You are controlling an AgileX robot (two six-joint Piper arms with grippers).
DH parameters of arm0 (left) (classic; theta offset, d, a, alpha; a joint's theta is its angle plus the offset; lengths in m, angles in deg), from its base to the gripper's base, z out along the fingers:
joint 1: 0 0.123 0 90
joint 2: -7.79 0 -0.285 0
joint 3: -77.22 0 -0.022 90
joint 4: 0 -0.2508 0 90
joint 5: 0 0 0.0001 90
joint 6: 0 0.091 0 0
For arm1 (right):
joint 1: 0 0.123 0 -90
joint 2: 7.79 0 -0.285 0
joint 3: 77.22 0 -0.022 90
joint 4: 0 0.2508 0 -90
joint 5: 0 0 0.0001 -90
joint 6: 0 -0.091 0 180
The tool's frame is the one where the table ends.
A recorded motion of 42 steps. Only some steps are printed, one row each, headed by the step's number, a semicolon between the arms.
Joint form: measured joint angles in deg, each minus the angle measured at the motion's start. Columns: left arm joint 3, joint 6, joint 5, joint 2, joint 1, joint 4; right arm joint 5, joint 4, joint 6, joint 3, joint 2, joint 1.
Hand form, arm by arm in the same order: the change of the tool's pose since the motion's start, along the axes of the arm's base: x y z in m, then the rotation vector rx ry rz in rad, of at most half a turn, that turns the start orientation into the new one. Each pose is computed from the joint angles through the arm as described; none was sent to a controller.
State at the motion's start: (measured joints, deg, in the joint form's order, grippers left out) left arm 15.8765 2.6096 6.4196 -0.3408 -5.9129 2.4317; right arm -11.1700 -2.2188 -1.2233 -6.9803 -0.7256 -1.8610
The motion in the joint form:
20: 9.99 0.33 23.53 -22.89 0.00 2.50; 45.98 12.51 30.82 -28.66 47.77 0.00
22: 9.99 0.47 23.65 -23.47 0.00 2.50; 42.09 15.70 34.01 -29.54 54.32 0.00
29: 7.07 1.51 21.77 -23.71 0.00 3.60; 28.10 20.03 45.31 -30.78 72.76 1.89
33: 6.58 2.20 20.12 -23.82 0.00 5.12; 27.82 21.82 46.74 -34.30 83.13 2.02
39: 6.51 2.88 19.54 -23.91 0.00 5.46; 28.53 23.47 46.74 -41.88 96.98 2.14
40: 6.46 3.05 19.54 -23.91 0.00 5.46; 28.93 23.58 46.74 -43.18 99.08 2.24
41: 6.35 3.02 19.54 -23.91 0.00 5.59; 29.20 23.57 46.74 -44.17 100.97 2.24
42: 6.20 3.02 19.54 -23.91 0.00 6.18; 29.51 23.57 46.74 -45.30 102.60 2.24
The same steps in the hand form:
20: 0.0516 -0.0088 -0.0035 0.0357 0.6345 -0.0368; 0.1160 0.0049 0.0193 -0.3157 1.1069 0.1520
22: 0.0532 -0.0090 -0.0045 0.0393 0.6464 -0.0370; 0.1401 0.0057 0.0100 -0.3114 1.1292 0.1756
29: 0.0555 -0.0099 -0.0189 0.0403 0.6681 -0.0434; 0.2024 0.0089 -0.0360 -0.4387 1.1728 0.2024
33: 0.0567 -0.0108 -0.0194 0.0248 0.6505 -0.0518; 0.2321 0.0102 -0.0648 -0.4255 1.2813 0.2370
39: 0.0573 -0.0110 -0.0191 0.0301 0.6422 -0.0538; 0.2759 0.0120 -0.1021 -0.3865 1.3980 0.2708
40: 0.0573 -0.0110 -0.0194 0.0332 0.6427 -0.0540; 0.2822 0.0129 -0.1085 -0.3838 1.4171 0.2794
41: 0.0573 -0.0111 -0.0200 0.0307 0.6448 -0.0548; 0.2871 0.0131 -0.1152 -0.3821 1.4365 0.2857
42: 0.0573 -0.0115 -0.0209 0.0211 0.6482 -0.0586; 0.2923 0.0133 -0.1201 -0.3808 1.4495 0.2909

